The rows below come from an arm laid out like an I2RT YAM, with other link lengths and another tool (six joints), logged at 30 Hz.
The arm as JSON. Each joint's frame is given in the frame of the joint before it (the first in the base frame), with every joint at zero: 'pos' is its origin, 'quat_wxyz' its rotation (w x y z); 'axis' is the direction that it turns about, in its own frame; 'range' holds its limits. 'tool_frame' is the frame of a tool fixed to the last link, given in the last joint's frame.
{
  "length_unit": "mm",
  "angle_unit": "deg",
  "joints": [
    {
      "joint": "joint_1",
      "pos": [
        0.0,
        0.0,
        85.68
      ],
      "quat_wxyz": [
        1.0,
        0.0,
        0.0,
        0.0
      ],
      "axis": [
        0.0,
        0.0,
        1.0
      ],
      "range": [
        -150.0,
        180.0
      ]
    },
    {
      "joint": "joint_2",
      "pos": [
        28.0,
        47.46,
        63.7
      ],
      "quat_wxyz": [
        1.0,
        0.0,
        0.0,
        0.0
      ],
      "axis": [
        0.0,
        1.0,
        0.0
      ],
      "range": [
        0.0,
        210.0
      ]
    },
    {
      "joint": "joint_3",
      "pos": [
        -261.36,
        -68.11,
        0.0
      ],
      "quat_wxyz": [
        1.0,
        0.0,
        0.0,
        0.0
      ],
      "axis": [
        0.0,
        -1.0,
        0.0
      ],
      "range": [
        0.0,
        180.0
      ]
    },
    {
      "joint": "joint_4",
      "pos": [
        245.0,
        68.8,
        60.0
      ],
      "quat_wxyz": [
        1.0,
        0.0,
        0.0,
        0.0
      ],
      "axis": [
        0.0,
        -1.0,
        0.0
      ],
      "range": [
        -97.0,
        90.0
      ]
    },
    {
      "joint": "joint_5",
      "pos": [
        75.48,
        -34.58,
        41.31
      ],
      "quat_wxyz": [
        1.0,
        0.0,
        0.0,
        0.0
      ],
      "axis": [
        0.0,
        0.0,
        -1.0
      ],
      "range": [
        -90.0,
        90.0
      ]
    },
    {
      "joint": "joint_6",
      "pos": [
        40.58,
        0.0,
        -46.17
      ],
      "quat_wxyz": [
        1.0,
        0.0,
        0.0,
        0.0
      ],
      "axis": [
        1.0,
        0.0,
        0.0
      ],
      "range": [
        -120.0,
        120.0
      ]
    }
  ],
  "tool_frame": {
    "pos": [
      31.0,
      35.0,
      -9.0
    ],
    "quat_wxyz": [
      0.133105,
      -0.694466,
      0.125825,
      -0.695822
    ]
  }
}
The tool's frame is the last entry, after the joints.
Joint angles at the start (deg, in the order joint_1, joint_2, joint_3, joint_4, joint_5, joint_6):
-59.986 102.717 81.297 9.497 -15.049 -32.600
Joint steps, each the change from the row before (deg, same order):
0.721 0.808 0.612 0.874 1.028 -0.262
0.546 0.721 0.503 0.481 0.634 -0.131
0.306 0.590 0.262 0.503 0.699 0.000
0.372 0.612 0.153 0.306 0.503 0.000
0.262 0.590 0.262 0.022 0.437 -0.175
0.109 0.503 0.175 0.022 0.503 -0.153
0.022 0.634 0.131 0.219 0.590 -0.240
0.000 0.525 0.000 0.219 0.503 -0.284
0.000 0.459 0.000 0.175 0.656 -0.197
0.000 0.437 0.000 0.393 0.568 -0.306
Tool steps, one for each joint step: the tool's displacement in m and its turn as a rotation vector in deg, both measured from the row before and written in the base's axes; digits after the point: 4 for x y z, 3 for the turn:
0.0061 -0.0013 -0.0004 -0.872 0.016 -0.235
0.0049 -0.0009 -0.0013 -0.379 0.060 -0.052
0.0029 -0.0014 -0.0018 -0.218 0.021 -0.380
0.0033 -0.0006 -0.0031 0.080 0.161 -0.122
0.0025 -0.0009 -0.0030 0.095 0.357 -0.134
0.0012 -0.0014 -0.0029 0.101 0.356 -0.354
0.0008 -0.0024 -0.0039 0.014 0.424 -0.508
0.0004 -0.0020 -0.0039 0.013 0.456 -0.434
0.0002 -0.0019 -0.0035 0.035 0.412 -0.600
0.0003 -0.0020 -0.0028 -0.228 0.350 -0.489

